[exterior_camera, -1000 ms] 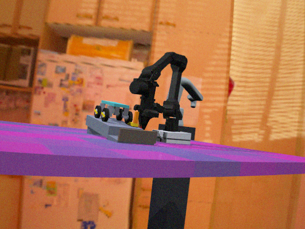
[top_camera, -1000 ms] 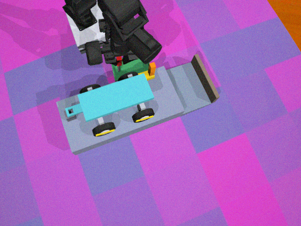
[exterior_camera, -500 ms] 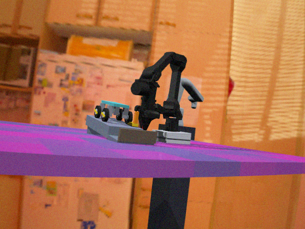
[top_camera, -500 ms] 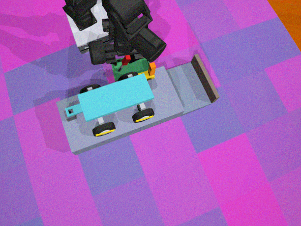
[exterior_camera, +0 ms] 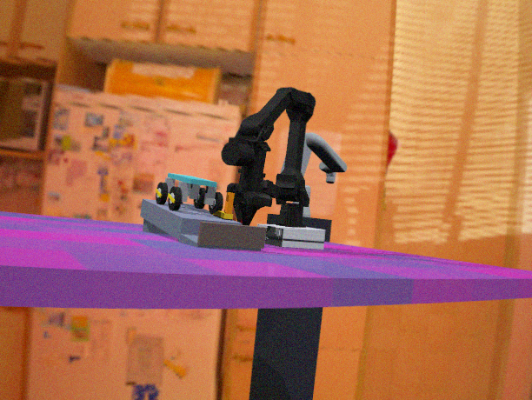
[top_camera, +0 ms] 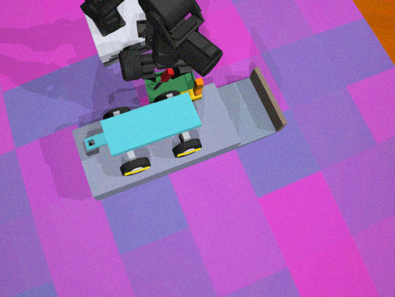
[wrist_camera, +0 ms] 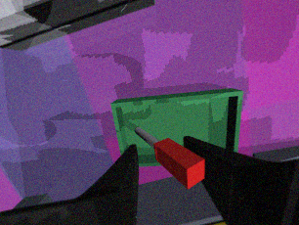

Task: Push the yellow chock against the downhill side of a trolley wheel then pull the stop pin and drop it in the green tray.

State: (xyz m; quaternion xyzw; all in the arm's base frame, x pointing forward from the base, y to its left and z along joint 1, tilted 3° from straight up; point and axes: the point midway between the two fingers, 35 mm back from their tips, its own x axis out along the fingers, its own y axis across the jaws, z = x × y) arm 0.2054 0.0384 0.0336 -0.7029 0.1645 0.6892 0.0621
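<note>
My gripper tip is right at the red-headed stop pin. From my gripper tip the other things lie so: yellow chock (8 cm ahead, 2 cm to the left, 4 cm above); then trolley (12 cm ahead, 9 cm to the right, 7 cm above); then grey ramp (12 cm ahead, 9 cm to the right).
</note>
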